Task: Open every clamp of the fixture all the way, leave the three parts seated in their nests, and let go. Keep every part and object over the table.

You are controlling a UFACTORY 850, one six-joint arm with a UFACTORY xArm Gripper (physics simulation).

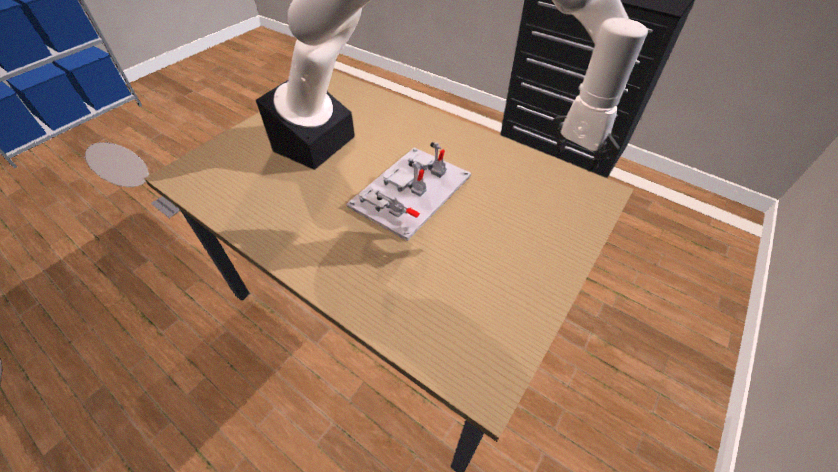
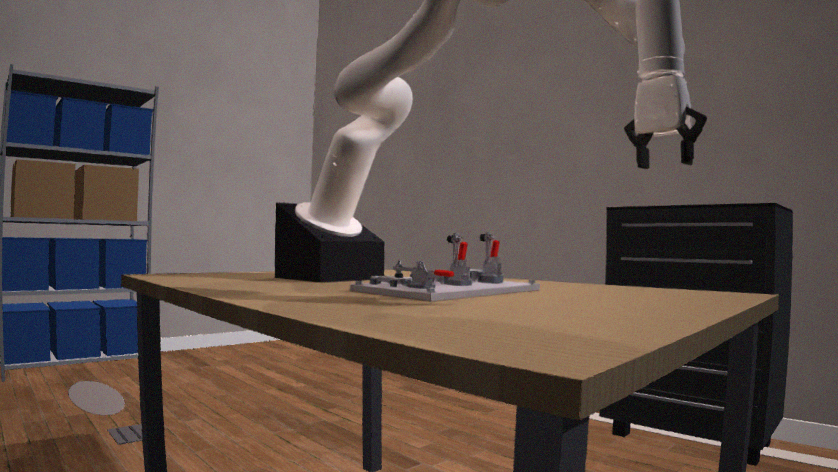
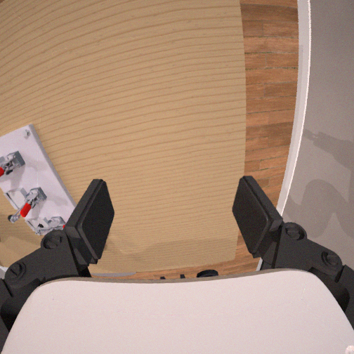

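The fixture plate [image 1: 431, 202] [image 2: 510, 287] [image 3: 50, 172] lies on the table. Its nearest clamp [image 1: 397, 207] [image 2: 419, 274] has its arm low over a grey part [image 1: 369, 199] and its red handle [image 1: 412, 212] [image 2: 443, 273] lying flat. The middle clamp [image 1: 418, 182] [image 2: 460, 270] and the far clamp [image 1: 438, 166] [image 2: 491, 270] have raised arms and upright red handles. The middle part [image 1: 398, 178] lies in its nest; the far part is partly hidden behind its clamp. My gripper [image 1: 586, 151] [image 2: 665, 161] [image 3: 173, 195] is open and empty, high up and right of the fixture.
The arm's black base [image 1: 310, 137] [image 2: 328, 257] stands on the table [image 1: 498, 281] [image 2: 615, 310] behind and left of the fixture. A black drawer cabinet [image 1: 539, 76] [image 2: 691, 240] stands behind the table's right part. A shelf rack with blue bins [image 2: 29, 263] is at the far left.
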